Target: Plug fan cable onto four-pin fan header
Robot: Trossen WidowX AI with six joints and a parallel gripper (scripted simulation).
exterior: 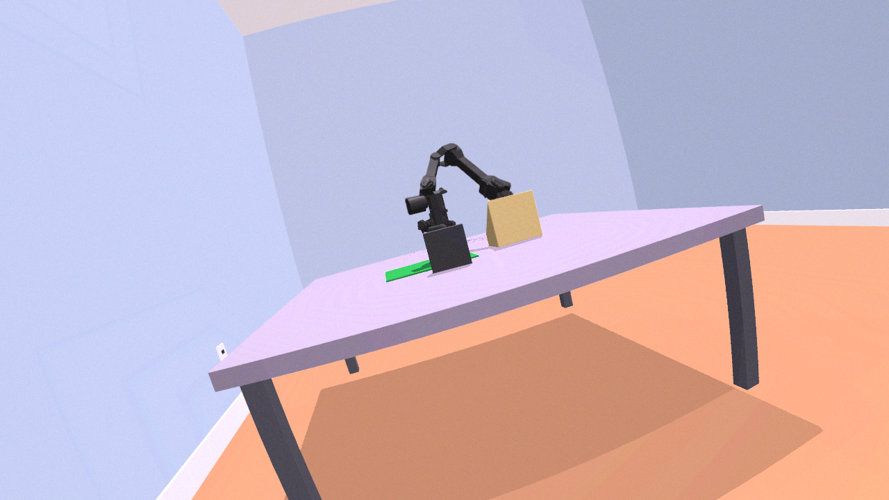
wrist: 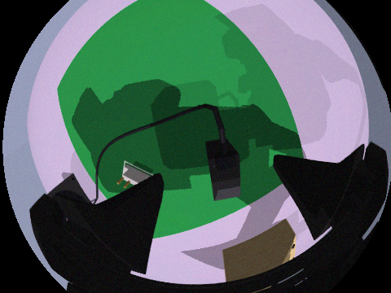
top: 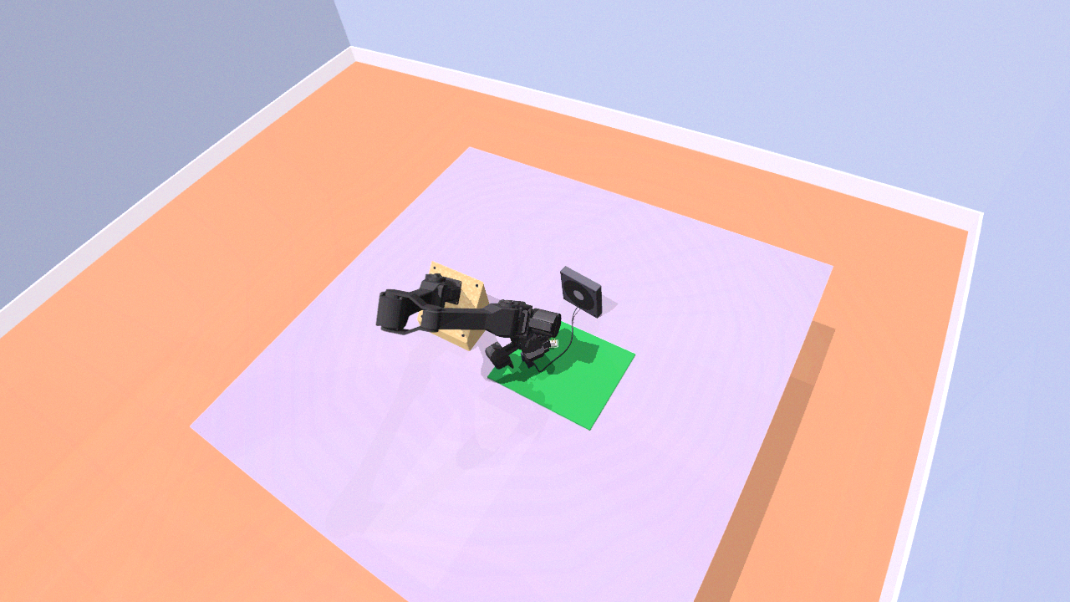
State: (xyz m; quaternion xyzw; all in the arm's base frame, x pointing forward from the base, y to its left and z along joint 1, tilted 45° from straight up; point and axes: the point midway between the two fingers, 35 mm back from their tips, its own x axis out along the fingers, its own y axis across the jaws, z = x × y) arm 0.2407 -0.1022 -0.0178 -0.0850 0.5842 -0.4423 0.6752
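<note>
The black fan plug is right at my gripper tip. Round my gripper tip: green board (90 mm ahead, 40 mm below, 20 mm to the left); then black square fan (220 mm to the left, 60 mm ahead, 30 mm above).
</note>
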